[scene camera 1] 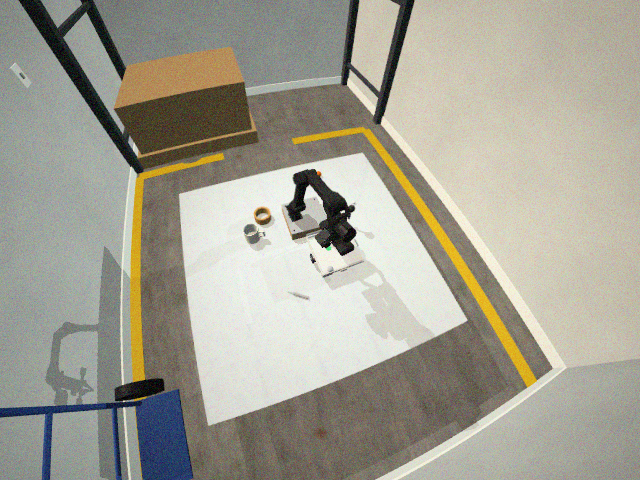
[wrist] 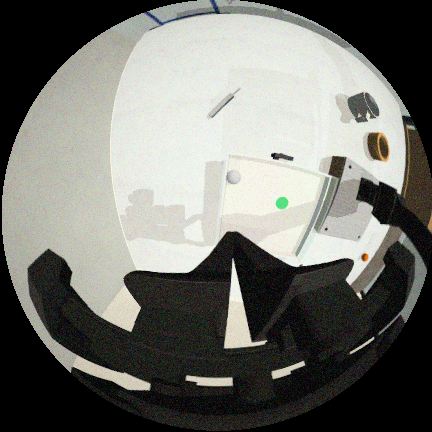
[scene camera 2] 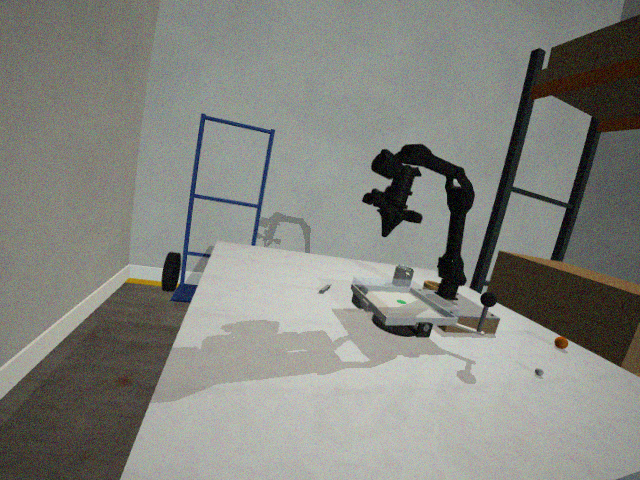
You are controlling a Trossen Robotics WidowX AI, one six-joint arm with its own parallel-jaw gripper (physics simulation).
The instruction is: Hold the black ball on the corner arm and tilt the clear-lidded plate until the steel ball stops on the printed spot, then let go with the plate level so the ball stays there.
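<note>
The clear-lidded plate [scene camera 1: 338,262] [wrist: 255,200] rests on a dark round base beside the arm's mount; I cannot judge a slight tilt. The steel ball [scene camera 1: 329,269] [wrist: 233,176] sits inside it near a far corner, at the upper left in the wrist view, apart from the green printed spot [scene camera 1: 328,248] [scene camera 2: 401,301] [wrist: 282,203]. The black ball [scene camera 1: 351,208] [scene camera 2: 488,299] stands on a thin upright rod at the end of the corner arm. My gripper [scene camera 2: 385,235] [wrist: 231,235] is shut and empty, high above the plate and away from the black ball.
A grey mug [scene camera 1: 251,234] [scene camera 2: 403,275] [wrist: 362,106] and a wooden ring [scene camera 1: 263,221] [wrist: 372,145] stand beside the arm's mount. A thin knife-like tool [scene camera 1: 298,295] [scene camera 2: 324,288] [wrist: 221,105] lies beyond the plate. An orange ball [scene camera 2: 561,342] and a small grey ball [scene camera 2: 538,372] lie beyond the black ball.
</note>
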